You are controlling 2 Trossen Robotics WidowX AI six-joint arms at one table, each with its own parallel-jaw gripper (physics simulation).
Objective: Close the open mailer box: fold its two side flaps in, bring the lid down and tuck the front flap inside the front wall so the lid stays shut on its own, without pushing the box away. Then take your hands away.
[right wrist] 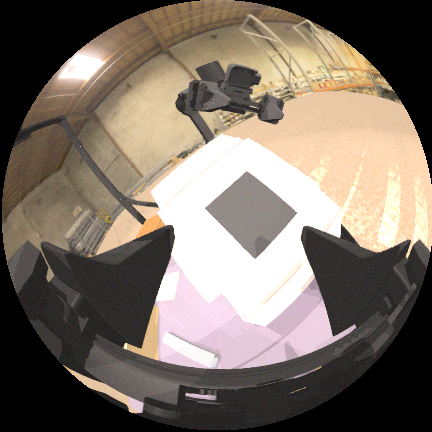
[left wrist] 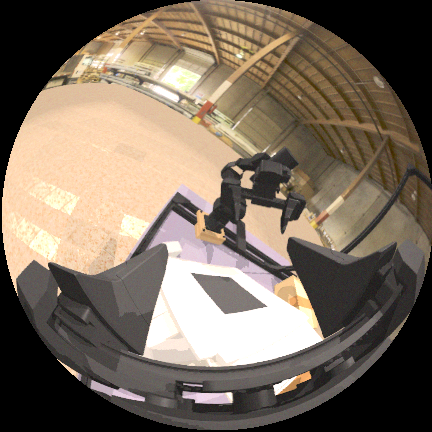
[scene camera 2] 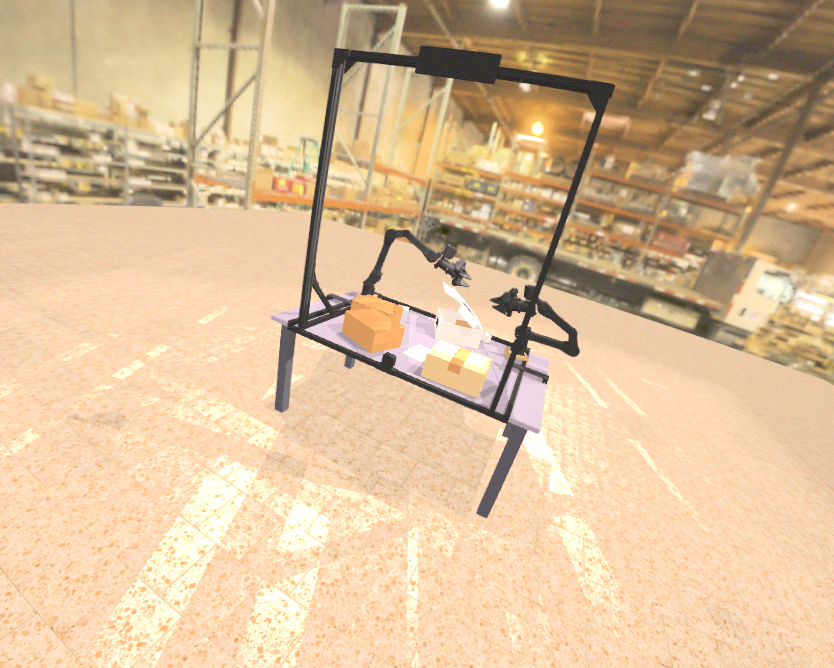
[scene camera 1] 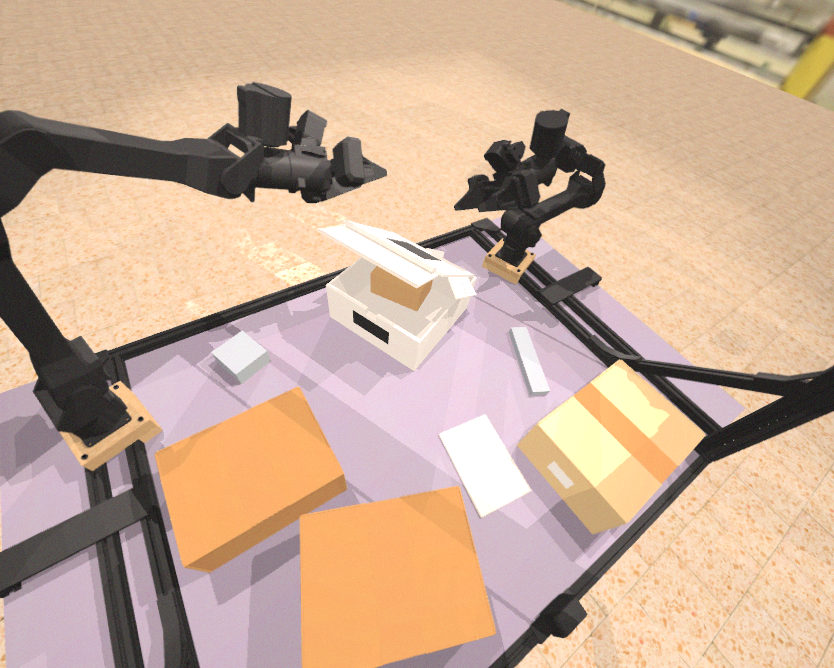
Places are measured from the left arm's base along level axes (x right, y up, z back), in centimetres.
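Pixels of known places: left gripper, fingertip midpoint: (right wrist: pixel 258 108) (left wrist: pixel 228 247) (scene camera 2: pixel 470 283) (scene camera 1: pixel 373 179); right gripper, fingertip midpoint: (right wrist: pixel 241 232) (left wrist: pixel 259 227) (scene camera 2: pixel 490 303) (scene camera 1: pixel 465 209); left arm's base at its link origin: (scene camera 2: pixel 367 294) (scene camera 1: pixel 101 420); right arm's base at its link origin: (left wrist: pixel 211 223) (scene camera 1: pixel 511 255).
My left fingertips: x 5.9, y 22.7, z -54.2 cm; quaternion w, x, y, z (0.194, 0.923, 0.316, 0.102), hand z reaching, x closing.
Ahead of a thing's pixels: the offset from my left fingertips to its top centre. "spot": to the spot under its first point.
The white mailer box @[dx +10.0, dy -17.5, dz +0.9 cm] (scene camera 1: pixel 403 345) (scene camera 2: pixel 452 334) stands at the table's rear, turned at an angle, with a brown block @[dx +5.8, dy -20.9, dz -3.7 cm] (scene camera 1: pixel 399 287) inside. Its lid (scene camera 1: pixel 362 249) (scene camera 2: pixel 460 302) (left wrist: pixel 250 332) (right wrist: pixel 195 245) is partly raised and slopes above the opening. A white flap @[spot: dx +21.8, dy -11.0, dz -0.5 cm] (scene camera 1: pixel 460 285) sticks out at the box's right end; the other side flap and how the front flap sits are unclear. My left gripper (scene camera 1: pixel 358 185) (scene camera 2: pixel 464 276) is open and empty, above the lid's raised side. My right gripper (scene camera 1: pixel 465 201) (scene camera 2: pixel 497 302) (right wrist: pixel 241 232) is open and empty, above and right of the box.
A grey block @[dx -3.0, dy -23.7, dz +32.1 cm] (scene camera 1: pixel 240 356) lies left of the mailer, a pale bar @[dx +38.2, dy -25.5, dz -7.9 cm] (scene camera 1: pixel 529 361) right. A white sheet @[dx +43.1, dy -26.8, dz +16.3 cm] (scene camera 1: pixel 483 464), a taped carton @[dx +57.5, dy -17.2, dz +0.4 cm] (scene camera 1: pixel 570 434) (scene camera 2: pixel 445 375) and two orange boxes @[dx +18.3, dy -17.9, dz +42.9 cm] (scene camera 1: pixel 247 473) @[dx +42.1, dy -17.3, dz +39.3 cm] (scene camera 1: pixel 389 577) stand nearer the camera. The black frame (scene camera 1: pixel 229 321) borders the table's rear.
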